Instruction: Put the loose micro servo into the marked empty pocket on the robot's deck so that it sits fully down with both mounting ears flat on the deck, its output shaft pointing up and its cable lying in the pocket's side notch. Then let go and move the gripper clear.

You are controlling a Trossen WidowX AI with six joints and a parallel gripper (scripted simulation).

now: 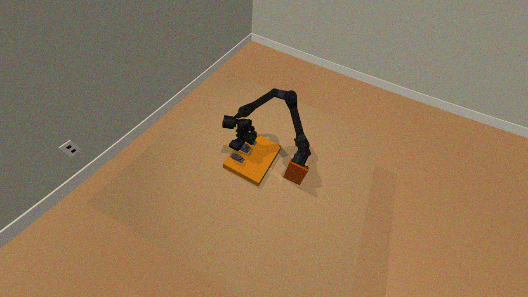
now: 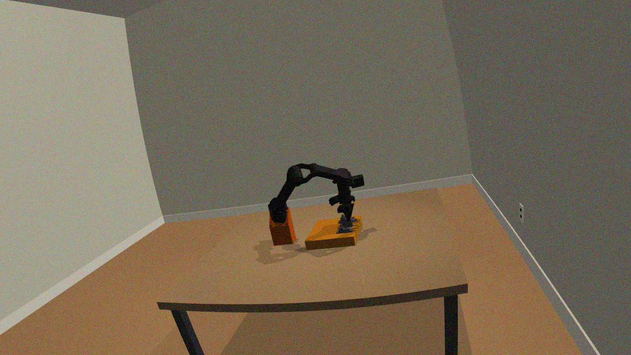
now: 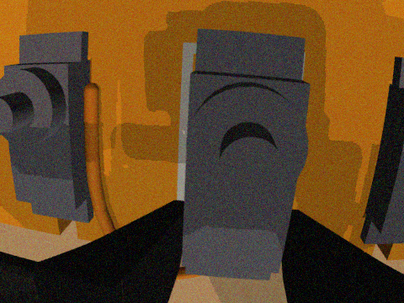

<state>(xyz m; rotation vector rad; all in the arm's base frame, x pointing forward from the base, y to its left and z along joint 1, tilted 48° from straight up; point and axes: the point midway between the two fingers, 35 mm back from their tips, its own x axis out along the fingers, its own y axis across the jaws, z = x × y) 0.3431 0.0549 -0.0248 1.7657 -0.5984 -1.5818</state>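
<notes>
The orange deck is 12 cm behind my gripper tip, 1 cm to the right of it and 6 cm below it.
</notes>
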